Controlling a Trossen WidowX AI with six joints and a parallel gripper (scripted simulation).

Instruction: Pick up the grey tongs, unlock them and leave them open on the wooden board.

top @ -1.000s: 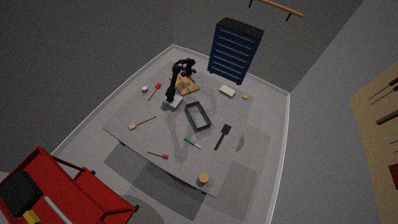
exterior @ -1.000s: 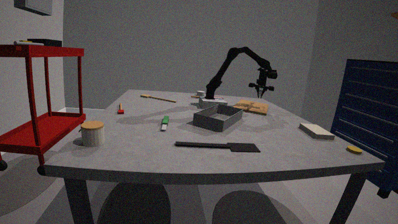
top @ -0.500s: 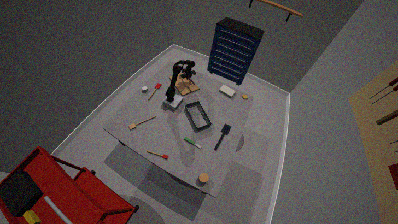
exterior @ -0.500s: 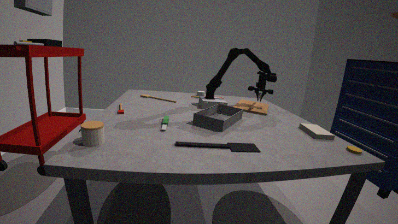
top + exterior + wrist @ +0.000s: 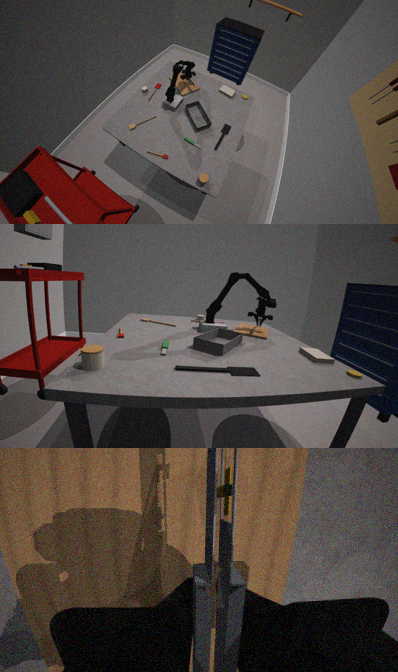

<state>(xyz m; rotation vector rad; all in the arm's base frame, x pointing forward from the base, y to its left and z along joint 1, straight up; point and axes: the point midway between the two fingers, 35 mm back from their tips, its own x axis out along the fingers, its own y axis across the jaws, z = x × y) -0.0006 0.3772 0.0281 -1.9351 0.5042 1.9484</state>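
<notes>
Now: gripper tip 40 mm past the wooden board, 30 mm to the left of it and 40 mm above it. Round my gripper tip: roasting tin 350 mm ahead, 380 mm to the right, 20 mm below; then pale block 490 mm ahead, 160 mm to the left, 30 mm below; then red spatula 260 mm behind, 320 mm to the right, 40 mm below.
</notes>
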